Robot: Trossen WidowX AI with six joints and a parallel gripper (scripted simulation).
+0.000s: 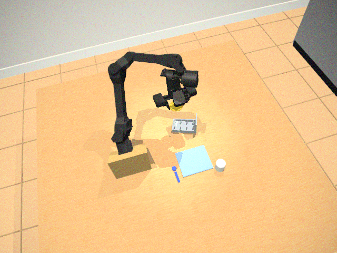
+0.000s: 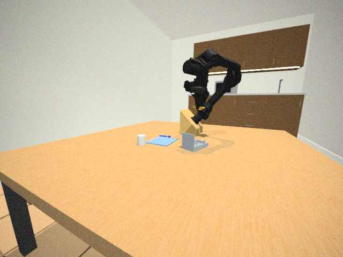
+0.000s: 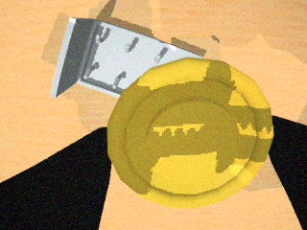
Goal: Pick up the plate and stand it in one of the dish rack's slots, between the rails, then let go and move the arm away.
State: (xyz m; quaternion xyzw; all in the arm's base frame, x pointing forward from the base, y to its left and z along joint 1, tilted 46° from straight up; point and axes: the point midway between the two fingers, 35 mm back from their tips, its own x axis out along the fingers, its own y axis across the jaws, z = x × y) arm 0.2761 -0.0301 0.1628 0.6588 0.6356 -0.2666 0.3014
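Right now my gripper tip is 4 cm short of the grey dish rack and 17 cm above it. Also, from my gripper tip: light blue mat (2 cm ahead, 20 cm to the right, 19 cm below); yellow plate (1 cm above); blue spoon (8 cm behind, 23 cm to the right, 18 cm below).
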